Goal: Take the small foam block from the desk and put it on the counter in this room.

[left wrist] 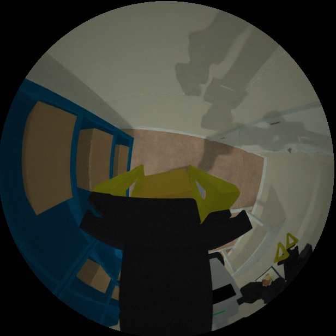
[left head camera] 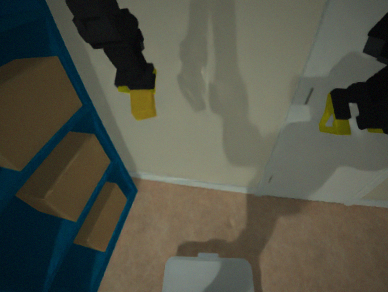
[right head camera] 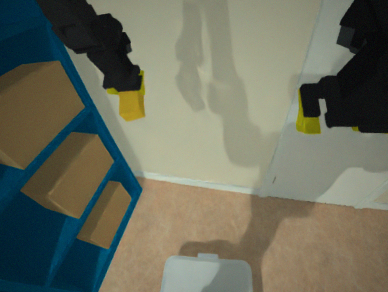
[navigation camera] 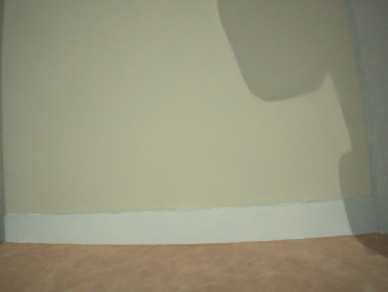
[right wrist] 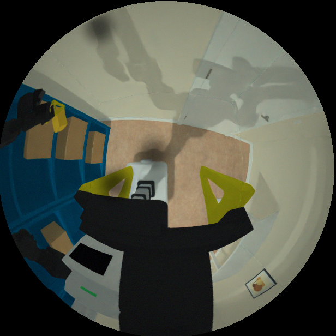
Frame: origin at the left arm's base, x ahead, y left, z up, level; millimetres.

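Seen in the pictures: left gripper, fingertip midpoint: [left head camera: 145, 92]; right gripper, fingertip midpoint: [left head camera: 344, 128] [right head camera: 325, 126].
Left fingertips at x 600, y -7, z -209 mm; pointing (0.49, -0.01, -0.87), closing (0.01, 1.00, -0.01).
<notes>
Pixels of each thing's top centre, then the offset from my left fingertips to it. "*": a spot on its surface instead.
- small foam block, middle of its top: [left head camera: 139, 89] [right head camera: 127, 91] 55 mm back, 7 mm right, 42 mm up
- blue shelf unit, surface spot: [left head camera: 94, 121] [right head camera: 97, 122] * 272 mm ahead, 459 mm left, 332 mm down
The small foam block [left head camera: 143, 105] [right head camera: 132, 106] [left wrist: 165, 184] [right wrist: 59, 121] is yellow-orange and held in the air. My left gripper [left head camera: 140, 91] [right head camera: 128, 92] [left wrist: 165, 168] is shut on it, with a yellow finger on each side of the block in the left wrist view. My right gripper [right wrist: 166, 169] is open, its two yellow fingers wide apart in the right wrist view. It hangs at the right in both head views, away from the block. I cannot make out a counter in these views. In the left wrist view a white surface shows partly at the lower right.
A blue shelf unit [left head camera: 94, 121] [right head camera: 99, 121] [left wrist: 76, 145] with cardboard boxes [left head camera: 70, 175] [right head camera: 72, 172] stands at the left. A pale wall [left head camera: 200, 145] [navigation camera: 150, 110] and a grey door [left head camera: 300, 155] [right wrist: 250, 45] are ahead. My white base [left head camera: 207, 272] shows below.
</notes>
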